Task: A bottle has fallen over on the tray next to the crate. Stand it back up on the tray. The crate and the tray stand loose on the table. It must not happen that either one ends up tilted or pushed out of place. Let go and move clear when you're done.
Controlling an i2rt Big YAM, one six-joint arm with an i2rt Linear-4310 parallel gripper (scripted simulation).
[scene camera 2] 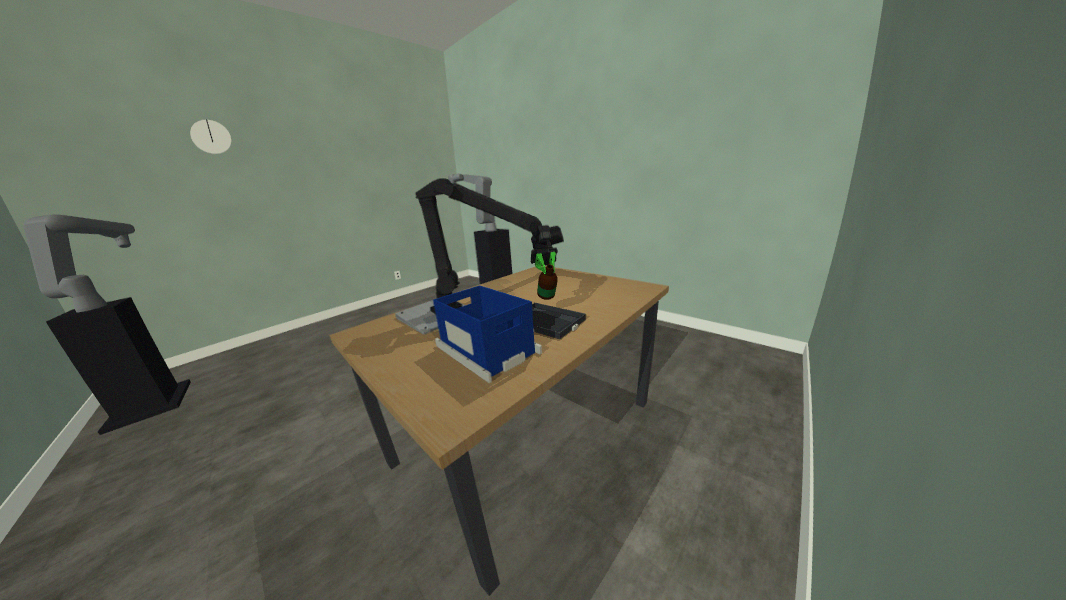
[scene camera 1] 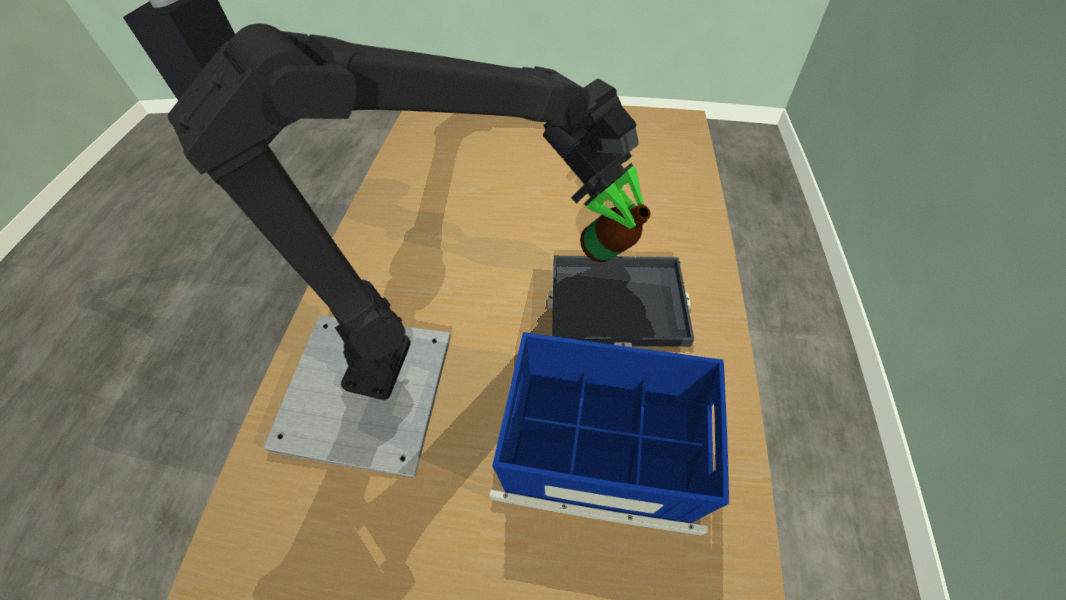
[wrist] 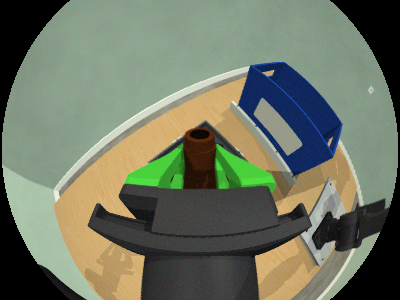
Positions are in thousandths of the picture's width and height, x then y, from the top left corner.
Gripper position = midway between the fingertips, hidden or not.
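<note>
The gripper (scene camera 1: 600,369) is visible, and so are a brown bottle (scene camera 1: 566,399), a dark grey tray (scene camera 1: 602,501) and a blue crate (scene camera 1: 633,654). Scene camera 2 also shows the tray (scene camera 2: 521,538) and the crate (scene camera 2: 455,558), while the wrist view has the bottle (wrist: 499,488) as well.
</note>
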